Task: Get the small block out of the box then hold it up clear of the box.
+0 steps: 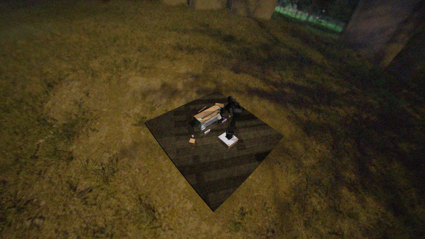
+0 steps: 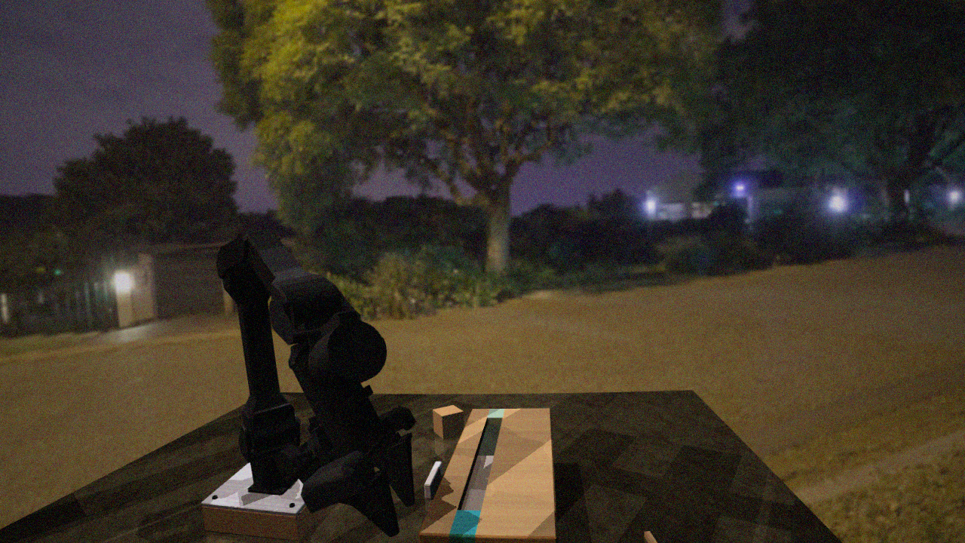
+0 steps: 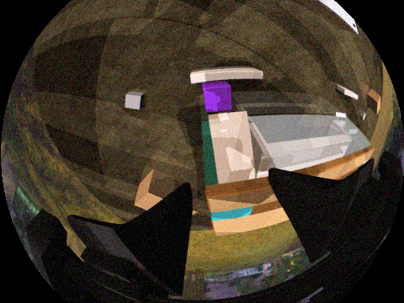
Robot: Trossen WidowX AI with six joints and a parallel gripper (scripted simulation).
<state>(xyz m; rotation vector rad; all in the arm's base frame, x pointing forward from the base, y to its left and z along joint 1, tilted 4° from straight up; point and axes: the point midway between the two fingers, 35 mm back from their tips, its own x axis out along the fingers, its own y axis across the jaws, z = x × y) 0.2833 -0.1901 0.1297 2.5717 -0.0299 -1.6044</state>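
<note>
Now: the purple block 120 mm below my gripper tip and 20 mm behind it. Round my gripper tip: tan block (560 mm to the left, 110 mm below, 90 mm behind); box (170 mm to the left, 70 mm below, 50 mm ahead).
</note>
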